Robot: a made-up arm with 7 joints.
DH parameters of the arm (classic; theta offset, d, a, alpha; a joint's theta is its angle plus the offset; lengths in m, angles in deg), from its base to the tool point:
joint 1: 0 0.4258 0 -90
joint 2: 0 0 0 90
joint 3: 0 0.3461 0.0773 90
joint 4: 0 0 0.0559 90
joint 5: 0 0.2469 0 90
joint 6: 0 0 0.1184 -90
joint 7: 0 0.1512 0 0
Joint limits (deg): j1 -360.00..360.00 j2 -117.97..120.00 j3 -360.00..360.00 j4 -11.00..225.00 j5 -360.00..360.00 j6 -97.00..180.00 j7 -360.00..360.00
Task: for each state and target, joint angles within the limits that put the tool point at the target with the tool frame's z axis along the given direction. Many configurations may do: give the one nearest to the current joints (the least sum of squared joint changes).
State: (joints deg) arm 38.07 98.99 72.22 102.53 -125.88 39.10 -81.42
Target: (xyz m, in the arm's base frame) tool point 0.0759 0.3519 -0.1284 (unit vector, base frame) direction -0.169 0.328 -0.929
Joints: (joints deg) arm 20.03 120.00 32.87 104.33 -143.23 13.72 -81.42
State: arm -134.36 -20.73 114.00 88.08 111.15 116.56 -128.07
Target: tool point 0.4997 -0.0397 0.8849 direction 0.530 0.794 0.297
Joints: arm -125.73 -9.73 97.44 95.10 116.64 82.98 -128.07
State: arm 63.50 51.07 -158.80 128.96 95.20 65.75 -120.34
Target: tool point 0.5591 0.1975 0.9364 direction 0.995 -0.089 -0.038
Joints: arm 42.43 62.60 -141.57 139.39 106.56 55.65 -120.34
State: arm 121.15 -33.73 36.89 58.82 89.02 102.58 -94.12
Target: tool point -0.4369 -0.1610 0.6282 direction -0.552 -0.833 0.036
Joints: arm 104.60 -31.37 68.53 48.37 127.79 83.35 -94.12
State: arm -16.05 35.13 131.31 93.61 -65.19 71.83 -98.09
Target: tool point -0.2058 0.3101 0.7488 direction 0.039 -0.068 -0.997
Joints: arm -2.63 7.04 132.84 104.27 -4.70 113.43 -98.09
